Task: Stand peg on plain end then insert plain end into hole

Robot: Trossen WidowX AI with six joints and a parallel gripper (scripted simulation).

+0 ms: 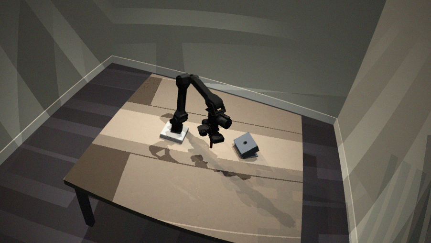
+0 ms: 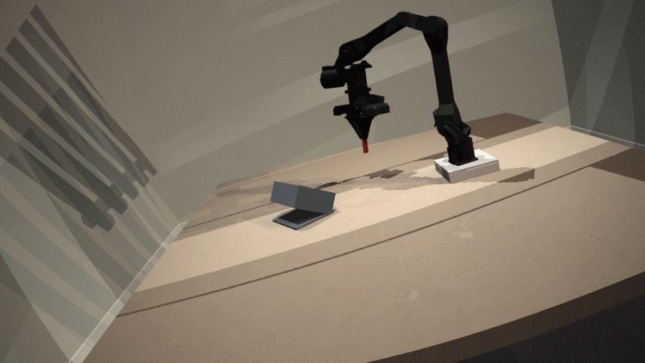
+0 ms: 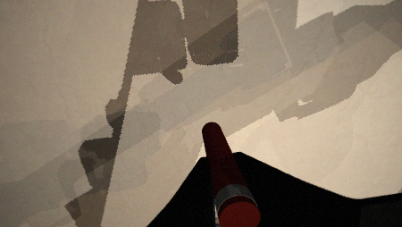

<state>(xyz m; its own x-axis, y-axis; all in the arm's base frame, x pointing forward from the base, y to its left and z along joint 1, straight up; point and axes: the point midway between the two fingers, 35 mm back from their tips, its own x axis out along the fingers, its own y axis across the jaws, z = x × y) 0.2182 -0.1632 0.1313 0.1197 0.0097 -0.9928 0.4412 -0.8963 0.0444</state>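
The sloped panel lies 22 cm ahead of my gripper tip, 12 cm to the left of it and 8 cm below it. Round my gripper tip: red peg (2 cm above); then dark flat foot (23 cm ahead, 13 cm to the left, 13 cm below).
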